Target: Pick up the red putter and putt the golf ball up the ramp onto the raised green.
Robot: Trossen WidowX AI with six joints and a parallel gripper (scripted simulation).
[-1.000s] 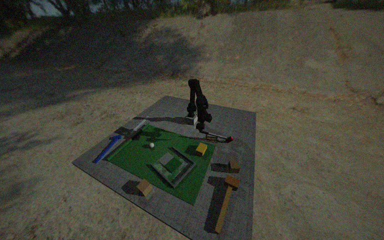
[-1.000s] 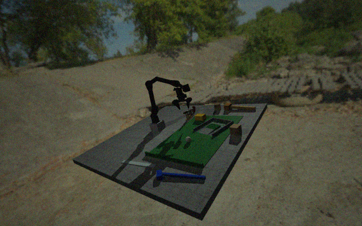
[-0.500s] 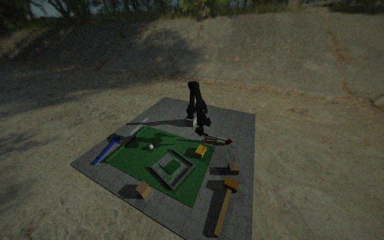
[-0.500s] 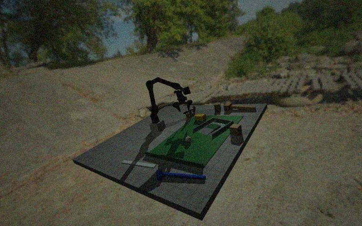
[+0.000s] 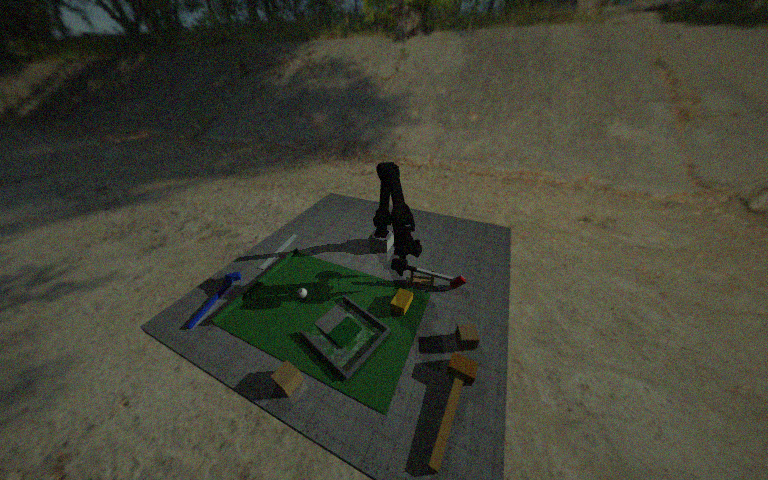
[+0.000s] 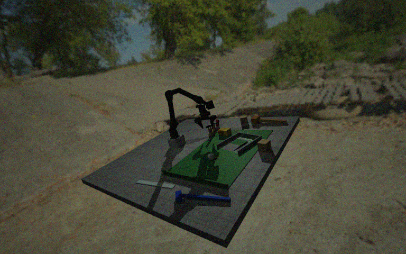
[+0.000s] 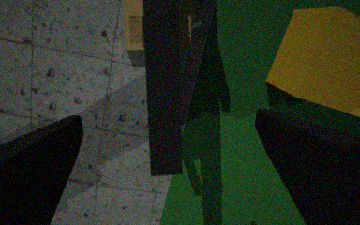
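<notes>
The wooden rack is 2 cm behind my gripper tip, 9 cm to the left of it and 4 cm below it. From my gripper tip the other things lie so: red putter: 3 cm behind, 13 cm to the left, 2 cm below; then yellow block: 13 cm ahead, 4 cm to the left, 5 cm below; then white golf ball: 23 cm ahead, 38 cm to the right, 5 cm below.
</notes>
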